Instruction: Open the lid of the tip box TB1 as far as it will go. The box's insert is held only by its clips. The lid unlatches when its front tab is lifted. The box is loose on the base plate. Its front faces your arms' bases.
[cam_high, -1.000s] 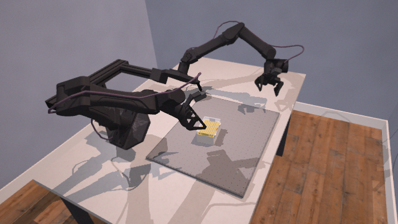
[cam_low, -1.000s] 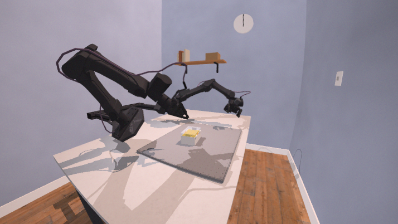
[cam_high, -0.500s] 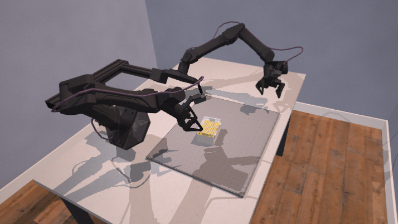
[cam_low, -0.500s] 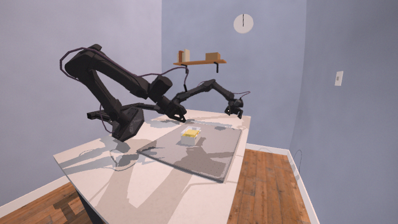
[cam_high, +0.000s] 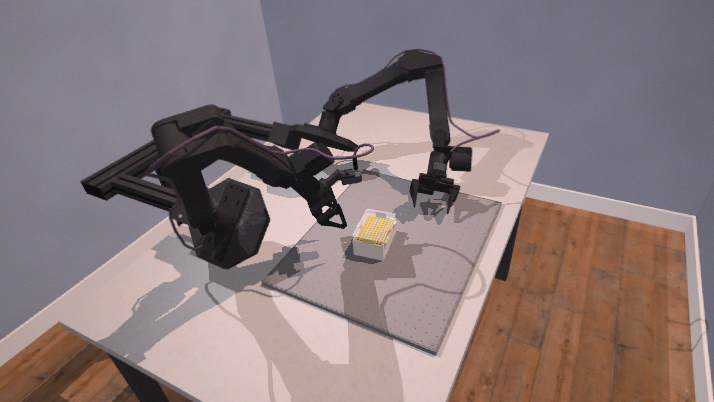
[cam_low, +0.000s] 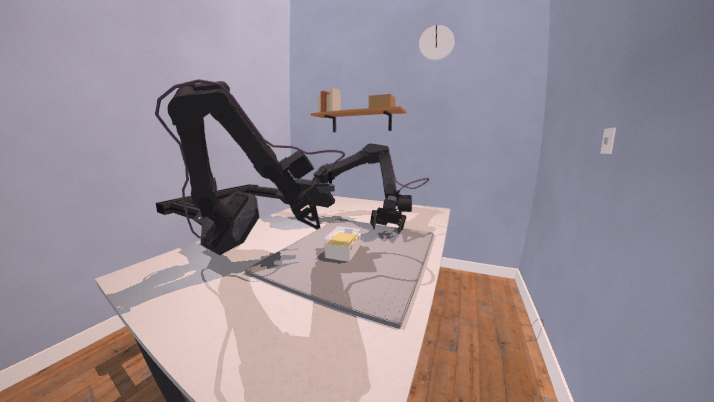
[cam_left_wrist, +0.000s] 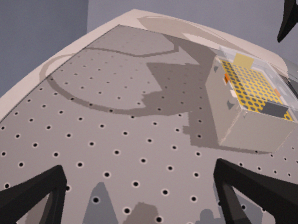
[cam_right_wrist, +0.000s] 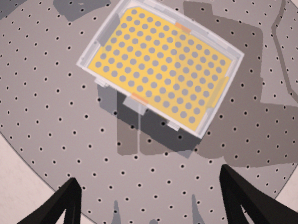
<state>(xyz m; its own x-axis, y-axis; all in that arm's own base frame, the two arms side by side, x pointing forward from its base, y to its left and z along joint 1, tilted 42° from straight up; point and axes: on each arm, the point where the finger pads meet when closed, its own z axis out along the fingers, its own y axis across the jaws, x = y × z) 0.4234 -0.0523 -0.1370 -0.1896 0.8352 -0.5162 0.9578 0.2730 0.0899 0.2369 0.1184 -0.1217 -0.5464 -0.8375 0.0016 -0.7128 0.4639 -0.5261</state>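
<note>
Right now my left hand is 16 cm to the left of the tip box and 10 cm past it.
Now: the tip box 8 cm ahead of my right hand, 7 cm below it and 5 cm to the left of it.
</note>
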